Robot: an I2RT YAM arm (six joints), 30 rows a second.
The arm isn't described. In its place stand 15 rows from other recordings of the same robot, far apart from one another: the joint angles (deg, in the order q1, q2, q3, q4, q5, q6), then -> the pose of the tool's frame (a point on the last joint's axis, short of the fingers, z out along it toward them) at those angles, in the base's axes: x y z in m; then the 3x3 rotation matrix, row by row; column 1 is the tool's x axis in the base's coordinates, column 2 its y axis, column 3 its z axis.
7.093 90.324 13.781 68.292 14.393 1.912 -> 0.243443, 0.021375, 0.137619; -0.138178, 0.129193, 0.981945; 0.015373, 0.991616, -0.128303; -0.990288, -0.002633, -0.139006
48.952 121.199 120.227 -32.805 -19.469 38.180 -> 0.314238, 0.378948, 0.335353; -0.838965, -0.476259, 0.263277; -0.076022, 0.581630, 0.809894; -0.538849, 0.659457, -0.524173
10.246 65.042 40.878 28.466 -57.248 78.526 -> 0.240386, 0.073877, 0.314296; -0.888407, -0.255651, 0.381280; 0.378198, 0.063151, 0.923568; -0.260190, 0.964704, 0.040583
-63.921 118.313 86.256 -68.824 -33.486 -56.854 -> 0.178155, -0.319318, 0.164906; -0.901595, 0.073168, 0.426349; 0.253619, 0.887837, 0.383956; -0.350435, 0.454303, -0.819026
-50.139 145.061 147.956 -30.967 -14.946 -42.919 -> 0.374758, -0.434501, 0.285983; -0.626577, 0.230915, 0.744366; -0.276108, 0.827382, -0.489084; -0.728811, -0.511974, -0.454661
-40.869 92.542 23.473 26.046 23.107 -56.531 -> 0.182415, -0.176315, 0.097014; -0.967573, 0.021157, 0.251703; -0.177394, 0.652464, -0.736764; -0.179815, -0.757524, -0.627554
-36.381 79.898 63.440 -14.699 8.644 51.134 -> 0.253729, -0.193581, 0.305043; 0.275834, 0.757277, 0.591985; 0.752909, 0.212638, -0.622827; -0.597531, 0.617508, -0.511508
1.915 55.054 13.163 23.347 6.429 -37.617 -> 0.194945, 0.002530, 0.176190; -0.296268, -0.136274, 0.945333; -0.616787, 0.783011, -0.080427; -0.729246, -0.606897, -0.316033
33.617 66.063 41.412 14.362 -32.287 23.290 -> 0.208490, 0.161446, 0.288548; -0.494726, -0.773098, 0.396946; 0.072473, 0.418466, 0.905336; -0.866022, 0.476661, -0.150997
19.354 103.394 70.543 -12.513 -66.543 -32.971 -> 0.349090, 0.157234, 0.225083; -0.160509, -0.986218, -0.040144; -0.285985, 0.007541, 0.958204; -0.944695, 0.165281, -0.283254
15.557 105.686 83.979 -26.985 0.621 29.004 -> 0.398493, 0.110539, 0.250472; -0.759587, 0.122358, 0.638792; 0.291814, 0.941856, 0.166587; -0.581267, 0.312946, -0.751128
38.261 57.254 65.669 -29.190 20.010 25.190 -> 0.173411, 0.121246, 0.392641; -0.392755, -0.180666, 0.901722; 0.199588, 0.940398, 0.275348; -0.897724, 0.288118, -0.333287
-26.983 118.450 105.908 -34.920 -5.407 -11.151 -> 0.422088, -0.211142, 0.270345; -0.720601, 0.260492, 0.642556; 0.150841, 0.963442, -0.221418; -0.676743, -0.062630, -0.733551
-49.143 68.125 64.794 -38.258 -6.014 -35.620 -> 0.167369, -0.187807, 0.331536; -0.761204, 0.316878, 0.565824; -0.005302, 0.869424, -0.494037; -0.648491, -0.379064, -0.660129
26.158 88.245 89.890 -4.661 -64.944 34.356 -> 0.294589, 0.180618, 0.439699; -0.602581, -0.797813, -0.019759; -0.029690, -0.002331, 0.999556; -0.797506, 0.602900, -0.022283
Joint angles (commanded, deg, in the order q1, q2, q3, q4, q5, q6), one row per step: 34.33, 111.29, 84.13, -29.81, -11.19, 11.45; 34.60, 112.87, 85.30, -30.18, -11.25, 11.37; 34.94, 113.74, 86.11, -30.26, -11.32, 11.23; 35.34, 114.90, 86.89, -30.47, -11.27, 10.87; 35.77, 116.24, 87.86, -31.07, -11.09, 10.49; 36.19, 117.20, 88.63, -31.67, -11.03, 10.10; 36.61, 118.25, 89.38, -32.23, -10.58, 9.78; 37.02, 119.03, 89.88, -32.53, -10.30, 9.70; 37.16, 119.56, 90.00, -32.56, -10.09, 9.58; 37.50, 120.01, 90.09, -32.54, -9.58, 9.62; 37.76, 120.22, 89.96, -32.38, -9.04, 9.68; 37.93, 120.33, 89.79, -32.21, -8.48, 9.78; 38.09, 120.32, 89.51, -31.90, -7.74, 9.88; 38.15, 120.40, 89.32, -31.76, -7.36, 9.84; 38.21, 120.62, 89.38, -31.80, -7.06, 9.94; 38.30, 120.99, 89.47, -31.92, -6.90, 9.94; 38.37, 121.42, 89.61, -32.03, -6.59, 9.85
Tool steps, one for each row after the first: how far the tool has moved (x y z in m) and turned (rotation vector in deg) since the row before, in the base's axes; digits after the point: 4 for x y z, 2 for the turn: 0.0030, 0.0045, -0.0053, -0.43, 0.63, 0.37; 0.0013, 0.0040, -0.0020, -0.08, 0.08, 0.49; 0.0011, 0.0044, -0.0044, -0.49, 0.29, 0.67; 0.0011, 0.0046, -0.0052, -0.80, 0.53, 0.66; 0.0001, 0.0040, -0.0036, -0.62, 0.44, 0.72; 0.0003, 0.0039, -0.0044, -0.91, 0.32, 0.47; -0.0003, 0.0035, -0.0035, -0.57, 0.28, 0.34; 0.0001, 0.0013, -0.0033, -0.44, 0.19, 0.15; -0.0008, 0.0023, -0.0029, -0.55, 0.01, 0.07; -0.0009, 0.0014, -0.0021, -0.47, -0.13, -0.04; -0.0007, 0.0007, -0.0016, -0.43, -0.18, -0.17; -0.0007, 0.0004, -0.0011, -0.47, -0.40, -0.27; -0.0003, 0.0000, -0.0015, -0.36, -0.12, -0.08; 0.0001, 0.0004, -0.0014, -0.31, 0.03, -0.16; -0.0001, 0.0007, -0.0024, -0.36, 0.23, 0.02; 0.0003, 0.0007, -0.0026, -0.49, 0.11, 0.01
